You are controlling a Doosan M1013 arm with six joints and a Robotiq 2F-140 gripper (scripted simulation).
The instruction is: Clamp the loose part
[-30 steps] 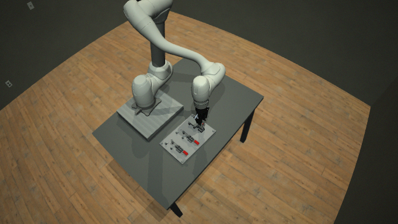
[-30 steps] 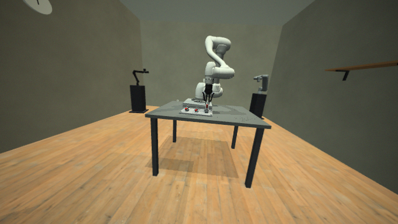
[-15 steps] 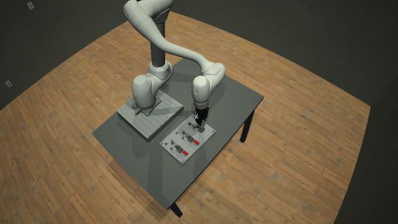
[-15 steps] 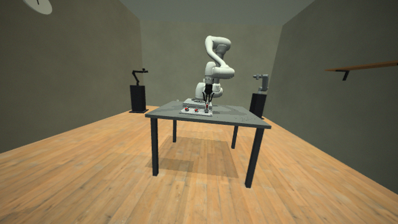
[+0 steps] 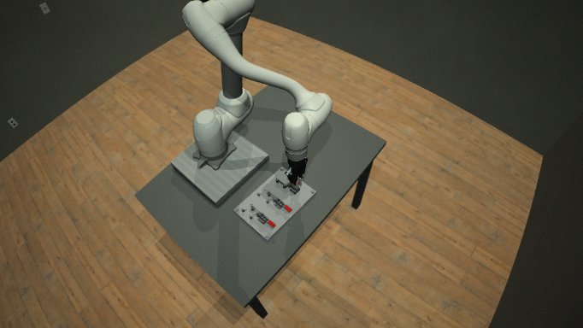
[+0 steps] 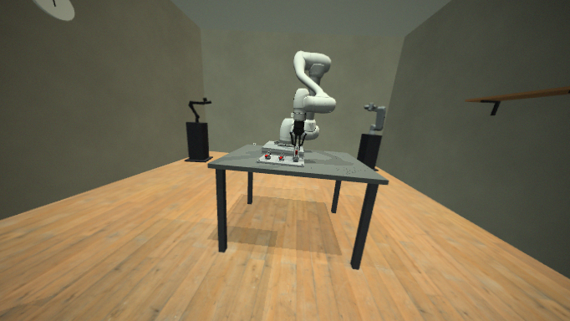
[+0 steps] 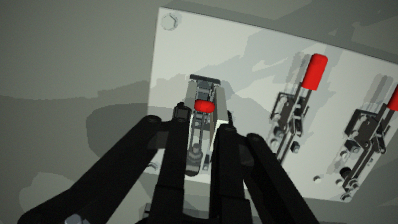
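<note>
My gripper is now 2 cm past the clamp and 4 cm above it. The rest, counted from my hand: loose part: 9 cm behind, 2 cm to the left, 7 cm below; fixture plate: 7 cm behind, 10 cm to the right, 10 cm below.
</note>
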